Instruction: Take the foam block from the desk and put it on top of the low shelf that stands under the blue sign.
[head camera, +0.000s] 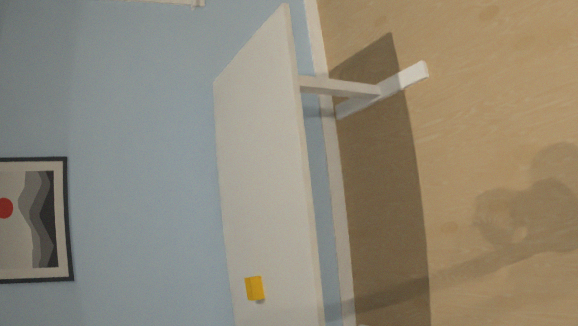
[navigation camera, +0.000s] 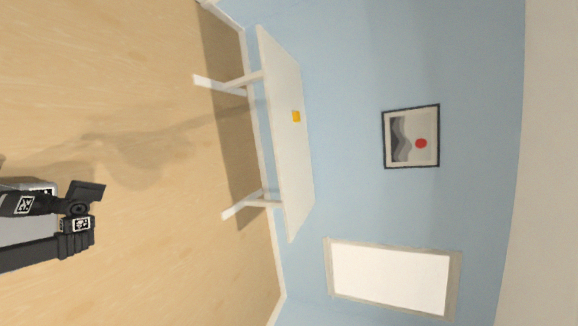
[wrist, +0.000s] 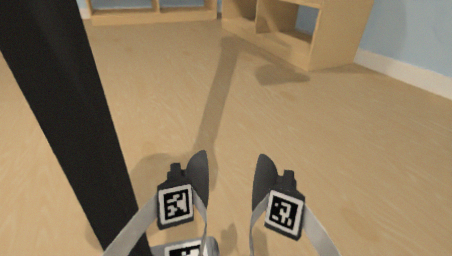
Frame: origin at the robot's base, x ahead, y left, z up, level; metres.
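Seen in the pictures: gripper, fingertip midpoint: (wrist: 231, 171).
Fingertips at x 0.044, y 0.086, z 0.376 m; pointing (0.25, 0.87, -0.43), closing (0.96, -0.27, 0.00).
A point is followed by its place in that frame.
The yellow foam block (head camera: 255, 288) {x 0.515, y -1.306, z 0.751 m} (navigation camera: 296, 116) {x 0.517, y -1.305, z 0.755 m} sits on top of the white desk (head camera: 260, 165) {x 0.058, y -1.313, z 0.721 m} (navigation camera: 290, 160) {x 0.135, y -1.214, z 0.721 m}, which stands along the blue wall. In the head camera view the block is near the bottom of the picture. My gripper (wrist: 231, 171) {x 0.044, y 0.086, z 0.376 m} is open and empty, pointed over the wooden floor, well away from the desk. The blue sign does not show in these views. Parts of wooden shelves show in the wrist view, but I cannot tell whether one of them stands under the blue sign.
A wooden shelf (wrist: 335, 37) {x 0.909, y 1.180, z 0.179 m} stands at the upper right of the wrist view, against the wall. Another shelf (wrist: 155, 17) {x -0.121, y 2.588, z 0.050 m} shows at the top. The desk's white foot (head camera: 412, 75) (navigation camera: 205, 81) reaches out over the floor. A framed picture (head camera: 63, 220) {x 0.301, y -1.761, z 1.474 m} (navigation camera: 411, 136) {x 0.311, y -1.759, z 1.683 m} and a window (navigation camera: 392, 277) {x -1.203, y -2.113, z 1.518 m} are on the wall.
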